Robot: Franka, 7 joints.
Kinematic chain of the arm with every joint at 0, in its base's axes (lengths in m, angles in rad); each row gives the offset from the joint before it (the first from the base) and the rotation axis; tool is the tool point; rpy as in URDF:
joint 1: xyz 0 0 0.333 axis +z
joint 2: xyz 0 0 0 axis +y
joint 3: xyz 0 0 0.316 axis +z
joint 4: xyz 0.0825 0 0 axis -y
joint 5: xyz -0.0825 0 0.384 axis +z
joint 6: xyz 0 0 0 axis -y
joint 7: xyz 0.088 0 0 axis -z
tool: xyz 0 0 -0.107 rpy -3.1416 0 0
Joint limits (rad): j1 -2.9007..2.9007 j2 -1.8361..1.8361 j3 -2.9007..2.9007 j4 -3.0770..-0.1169 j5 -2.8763..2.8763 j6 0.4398..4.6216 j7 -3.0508..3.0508
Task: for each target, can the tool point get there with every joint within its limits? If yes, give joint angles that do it. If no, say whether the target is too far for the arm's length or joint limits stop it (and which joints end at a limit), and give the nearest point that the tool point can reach.
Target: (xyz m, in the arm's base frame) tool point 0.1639 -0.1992 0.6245
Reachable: yes | joints -0.5773 -1.1979 -0.2854 -2.8546 -0.3848 3.0060 -0.0609
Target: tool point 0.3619 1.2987 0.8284
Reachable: no: too far | nearest point 0.2162 0.7757 0.6289 | short by 0.578 m
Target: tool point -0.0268 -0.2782 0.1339
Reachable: yes | joints -1.3223 0.2390 -0.3964 -2.7004 0.4439 1.9291 -0.3637
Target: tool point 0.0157 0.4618 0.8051
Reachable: yes | joints 0.4338 0.3998 1.4759 -0.8875 0.2251 0.8625 0.1318
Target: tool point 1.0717 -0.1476 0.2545
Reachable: no: too far | nearest point 0.8476 -0.1167 0.2709 | short by 0.227 m
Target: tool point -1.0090 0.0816 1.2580
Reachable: no: too far | nearest point -0.6313 0.0511 0.9117 | short by 0.513 m
